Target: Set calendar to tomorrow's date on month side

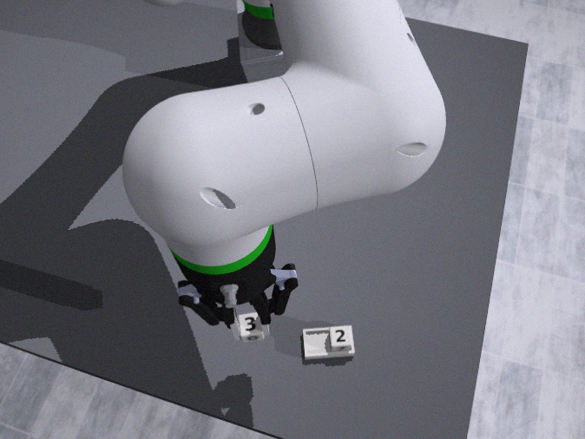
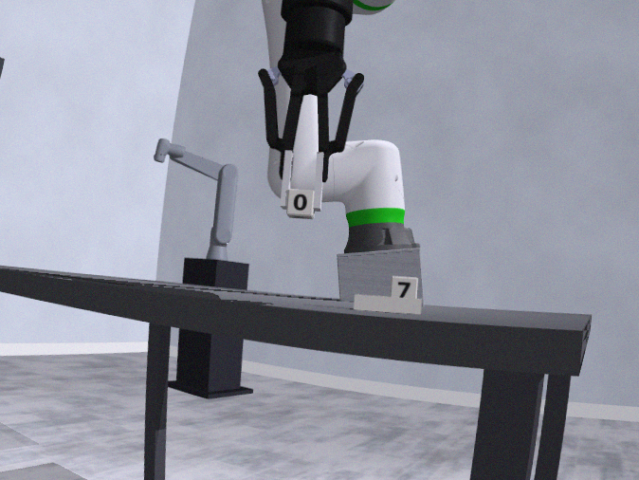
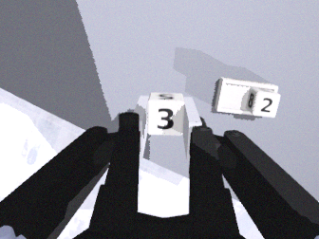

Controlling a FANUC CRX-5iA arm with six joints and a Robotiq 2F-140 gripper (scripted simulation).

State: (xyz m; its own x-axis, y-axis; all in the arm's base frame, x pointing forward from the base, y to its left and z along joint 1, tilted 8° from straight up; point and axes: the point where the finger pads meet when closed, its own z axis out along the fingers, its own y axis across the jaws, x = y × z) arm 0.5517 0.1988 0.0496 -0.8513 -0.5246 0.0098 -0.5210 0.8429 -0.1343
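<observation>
Right now my hand is 50 mm past the tray, 100 mm to the right of it and 130 mm above it. Round my hand: cube (30 mm below).
</observation>
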